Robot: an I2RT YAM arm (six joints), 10 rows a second.
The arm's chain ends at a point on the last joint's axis. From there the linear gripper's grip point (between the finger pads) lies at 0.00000 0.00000 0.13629 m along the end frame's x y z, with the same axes.
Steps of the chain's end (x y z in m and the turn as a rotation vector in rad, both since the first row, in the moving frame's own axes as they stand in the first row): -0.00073 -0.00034 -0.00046 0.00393 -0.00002 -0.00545; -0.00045 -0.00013 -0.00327 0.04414 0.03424 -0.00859; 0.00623 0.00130 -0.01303 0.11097 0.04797 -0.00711; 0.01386 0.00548 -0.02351 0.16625 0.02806 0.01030; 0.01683 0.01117 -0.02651 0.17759 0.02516 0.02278; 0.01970 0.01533 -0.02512 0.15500 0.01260 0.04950; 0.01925 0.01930 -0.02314 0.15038 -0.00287 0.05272; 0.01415 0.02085 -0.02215 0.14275 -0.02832 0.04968; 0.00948 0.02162 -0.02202 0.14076 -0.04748 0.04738; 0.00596 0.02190 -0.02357 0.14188 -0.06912 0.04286; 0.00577 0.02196 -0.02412 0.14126 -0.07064 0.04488; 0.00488 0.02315 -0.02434 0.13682 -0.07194 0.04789
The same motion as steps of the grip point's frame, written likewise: -0.00073 -0.00088 -0.00046 0.00393 -0.00002 -0.00545; 0.00419 -0.00616 -0.00348 0.04414 0.03424 -0.00859; 0.01270 -0.01381 -0.01402 0.11097 0.04797 -0.00711; 0.01778 -0.01705 -0.02544 0.16625 0.02806 0.01030; 0.02052 -0.01286 -0.02870 0.17759 0.02516 0.02278; 0.02193 -0.00566 -0.02676 0.15500 0.01260 0.04950; 0.01940 -0.00112 -0.02468 0.15038 -0.00287 0.05272; 0.01079 0.00138 -0.02359 0.14275 -0.02832 0.04968; 0.00349 0.00236 -0.02352 0.14076 -0.04748 0.04738; -0.00300 0.00245 -0.02526 0.14188 -0.06912 0.04286; -0.00338 0.00258 -0.02582 0.14126 -0.07064 0.04488; -0.00444 0.00435 -0.02596 0.13682 -0.07194 0.04789
